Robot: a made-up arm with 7 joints. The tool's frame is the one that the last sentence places.
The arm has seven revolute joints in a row. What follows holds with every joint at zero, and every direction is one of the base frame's. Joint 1 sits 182.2 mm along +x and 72.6 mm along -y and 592.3 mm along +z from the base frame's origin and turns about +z. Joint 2 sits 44.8 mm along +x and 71.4 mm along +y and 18.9 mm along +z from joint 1 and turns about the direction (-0.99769, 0.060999, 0.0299). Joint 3 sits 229.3 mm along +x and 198.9 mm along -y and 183.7 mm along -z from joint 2 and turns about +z. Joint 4 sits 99.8 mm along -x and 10.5 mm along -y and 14.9 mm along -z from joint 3 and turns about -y. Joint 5 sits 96.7 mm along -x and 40.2 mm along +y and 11.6 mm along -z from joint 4 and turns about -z. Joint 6 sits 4.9 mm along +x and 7.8 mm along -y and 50.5 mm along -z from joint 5 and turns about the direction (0.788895, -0.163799, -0.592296). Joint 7 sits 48.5 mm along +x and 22.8 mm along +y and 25.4 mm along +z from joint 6 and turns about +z. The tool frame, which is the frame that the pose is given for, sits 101.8 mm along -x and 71.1 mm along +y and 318.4 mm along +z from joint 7; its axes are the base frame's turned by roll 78.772, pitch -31.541 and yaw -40.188 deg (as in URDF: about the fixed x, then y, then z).
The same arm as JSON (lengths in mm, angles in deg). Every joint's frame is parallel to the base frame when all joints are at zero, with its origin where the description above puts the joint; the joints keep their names.
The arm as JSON. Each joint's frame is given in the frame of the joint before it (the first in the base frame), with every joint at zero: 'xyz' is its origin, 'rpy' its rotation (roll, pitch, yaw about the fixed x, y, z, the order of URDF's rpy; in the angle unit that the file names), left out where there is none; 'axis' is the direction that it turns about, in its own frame. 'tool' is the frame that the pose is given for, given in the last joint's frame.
{"units": {"length": "mm", "angle": "deg"}, "joints": [{"name": "joint 1", "type": "revolute", "origin": {"xyz": [182.2, -72.6, 592.3]}, "axis": [0.0, 0.0, 1.0]}, {"name": "joint 2", "type": "revolute", "origin": {"xyz": [44.8, 71.4, 18.9]}, "axis": [-0.99769, 0.060999, 0.0299]}, {"name": "joint 3", "type": "revolute", "origin": {"xyz": [229.3, -198.9, -183.7]}, "axis": [0.0, 0.0, 1.0]}, {"name": "joint 4", "type": "revolute", "origin": {"xyz": [-99.8, -10.5, -14.9]}, "axis": [0.0, -1.0, 0.0]}, {"name": "joint 5", "type": "revolute", "origin": {"xyz": [-96.7, 40.2, -11.6]}, "axis": [0.0, 0.0, -1.0]}, {"name": "joint 6", "type": "revolute", "origin": {"xyz": [4.9, -7.8, -50.5]}, "axis": [0.788895, -0.163799, -0.592296]}, {"name": "joint 7", "type": "revolute", "origin": {"xyz": [48.5, 22.8, 25.4]}, "axis": [0.0, 0.0, 1.0]}], "tool": {"origin": {"xyz": [-101.8, 71.1, 318.4], "rpy": [78.77, -31.54, -40.19]}}}
